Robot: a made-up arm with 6 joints. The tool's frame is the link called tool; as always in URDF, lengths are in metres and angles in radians. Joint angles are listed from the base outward.
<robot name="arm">
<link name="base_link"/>
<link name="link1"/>
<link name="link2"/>
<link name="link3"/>
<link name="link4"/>
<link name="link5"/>
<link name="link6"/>
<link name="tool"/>
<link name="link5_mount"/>
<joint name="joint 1" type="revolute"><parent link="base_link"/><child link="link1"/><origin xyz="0.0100 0.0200 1.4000" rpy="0.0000 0.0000 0.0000"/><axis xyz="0 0 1"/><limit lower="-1.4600" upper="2.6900"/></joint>
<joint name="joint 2" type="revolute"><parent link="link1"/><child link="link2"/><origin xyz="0.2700 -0.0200 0.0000" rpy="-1.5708 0.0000 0.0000"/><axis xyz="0 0 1"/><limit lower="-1.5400" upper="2.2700"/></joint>
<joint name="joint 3" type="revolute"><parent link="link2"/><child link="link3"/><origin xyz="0.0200 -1.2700 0.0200" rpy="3.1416 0.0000 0.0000"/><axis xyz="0 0 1"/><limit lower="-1.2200" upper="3.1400"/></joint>
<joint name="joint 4" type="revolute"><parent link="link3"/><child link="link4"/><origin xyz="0.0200 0.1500 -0.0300" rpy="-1.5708 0.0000 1.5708"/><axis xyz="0 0 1"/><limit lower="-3.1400" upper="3.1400"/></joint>
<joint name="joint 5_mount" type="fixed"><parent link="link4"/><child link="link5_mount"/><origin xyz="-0.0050 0.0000 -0.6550" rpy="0.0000 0.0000 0.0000"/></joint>
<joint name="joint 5" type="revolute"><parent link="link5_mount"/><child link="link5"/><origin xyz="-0.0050 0.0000 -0.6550" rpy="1.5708 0.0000 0.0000"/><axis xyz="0 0 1"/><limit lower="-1.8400" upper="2.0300"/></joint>
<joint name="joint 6" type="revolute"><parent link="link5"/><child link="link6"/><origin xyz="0.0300 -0.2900 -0.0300" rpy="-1.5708 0.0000 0.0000"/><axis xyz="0 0 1"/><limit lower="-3.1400" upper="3.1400"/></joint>
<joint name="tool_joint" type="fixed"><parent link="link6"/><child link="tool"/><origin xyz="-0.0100 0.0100 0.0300" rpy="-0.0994 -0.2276 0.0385"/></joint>
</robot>
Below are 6 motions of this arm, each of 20 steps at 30 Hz.
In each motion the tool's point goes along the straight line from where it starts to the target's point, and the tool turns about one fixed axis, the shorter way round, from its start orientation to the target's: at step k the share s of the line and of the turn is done. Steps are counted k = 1, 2, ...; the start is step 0. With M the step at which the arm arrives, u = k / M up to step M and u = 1 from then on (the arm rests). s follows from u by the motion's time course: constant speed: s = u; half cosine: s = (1 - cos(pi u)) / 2; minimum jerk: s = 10 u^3 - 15 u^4 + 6 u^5.
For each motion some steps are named. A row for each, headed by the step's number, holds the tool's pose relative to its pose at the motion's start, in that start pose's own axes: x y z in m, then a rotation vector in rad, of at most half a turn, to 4 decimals.
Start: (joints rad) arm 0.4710 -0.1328 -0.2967 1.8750 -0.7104 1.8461
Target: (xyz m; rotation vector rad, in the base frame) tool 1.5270 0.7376 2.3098 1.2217 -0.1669 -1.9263
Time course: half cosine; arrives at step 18
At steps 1, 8, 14, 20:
1: 0.0014 -0.0017 0.0000 -0.0052 0.0004 0.0016
8: 0.0782 -0.0913 0.0009 -0.2827 0.0237 0.0858
14: 0.1670 -0.1951 0.0018 -0.6041 0.0507 0.1834
20: 0.1892 -0.2209 0.0021 -0.6841 0.0574 0.2077

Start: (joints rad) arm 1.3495 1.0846 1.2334 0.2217 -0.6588 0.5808
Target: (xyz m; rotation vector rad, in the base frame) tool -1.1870 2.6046 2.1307 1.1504 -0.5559 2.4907
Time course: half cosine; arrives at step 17
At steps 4, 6, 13, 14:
4: 0.1363 0.1747 0.0914 0.1407 -0.0350 0.0034
6: 0.2894 0.3709 0.1941 0.2987 -0.0743 0.0072
13: 0.9080 1.1638 0.6091 0.9373 -0.2332 0.0225
14: 0.9660 1.2382 0.6481 0.9972 -0.2482 0.0239

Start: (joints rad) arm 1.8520 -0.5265 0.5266 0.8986 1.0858 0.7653
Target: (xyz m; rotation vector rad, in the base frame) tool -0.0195 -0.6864 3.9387 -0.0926 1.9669 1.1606
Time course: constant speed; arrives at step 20
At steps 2, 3, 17, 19, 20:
2: -0.0096 -0.0740 -0.0288 -0.0311 -0.0131 0.0445
3: -0.0144 -0.1109 -0.0432 -0.0466 -0.0197 0.0668
17: -0.0815 -0.6286 -0.2450 -0.2642 -0.1115 0.3783
19: -0.0911 -0.7026 -0.2738 -0.2953 -0.1246 0.4228
20: -0.0959 -0.7395 -0.2883 -0.3109 -0.1311 0.4451

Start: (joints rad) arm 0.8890 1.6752 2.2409 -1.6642 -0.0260 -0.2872
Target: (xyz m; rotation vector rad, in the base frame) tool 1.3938 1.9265 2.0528 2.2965 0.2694 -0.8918
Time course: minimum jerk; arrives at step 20
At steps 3, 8, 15, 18, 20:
3: -0.0006 -0.0011 0.0127 0.0018 0.0063 -0.0151
8: -0.0067 -0.0132 0.1517 0.0217 0.0748 -0.1802
15: -0.0190 -0.0374 0.4285 0.0612 0.2113 -0.5088
18: -0.0210 -0.0413 0.4739 0.0677 0.2337 -0.5627
20: -0.0212 -0.0417 0.4780 0.0683 0.2357 -0.5676

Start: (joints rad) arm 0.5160 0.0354 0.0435 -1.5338 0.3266 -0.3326
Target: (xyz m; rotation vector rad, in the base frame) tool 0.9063 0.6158 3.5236 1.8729 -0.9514 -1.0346
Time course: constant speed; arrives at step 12
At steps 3, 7, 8, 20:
3: 0.0356 0.1477 0.2171 0.0988 0.1088 -0.0274
7: 0.0830 0.3446 0.5066 0.2305 0.2539 -0.0638
8: 0.0949 0.3939 0.5789 0.2634 0.2901 -0.0729
20: 0.1423 0.5908 0.8684 0.3952 0.4352 -0.1094

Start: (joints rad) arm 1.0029 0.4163 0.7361 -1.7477 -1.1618 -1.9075
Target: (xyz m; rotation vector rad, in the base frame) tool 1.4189 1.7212 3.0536 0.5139 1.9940 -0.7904
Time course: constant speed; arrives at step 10
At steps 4, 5, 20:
4: 0.0546 0.0763 0.2022 -0.0023 0.1383 -0.1157
5: 0.0683 0.0954 0.2527 -0.0028 0.1728 -0.1446
20: 0.1366 0.1908 0.5054 -0.0056 0.3457 -0.2892

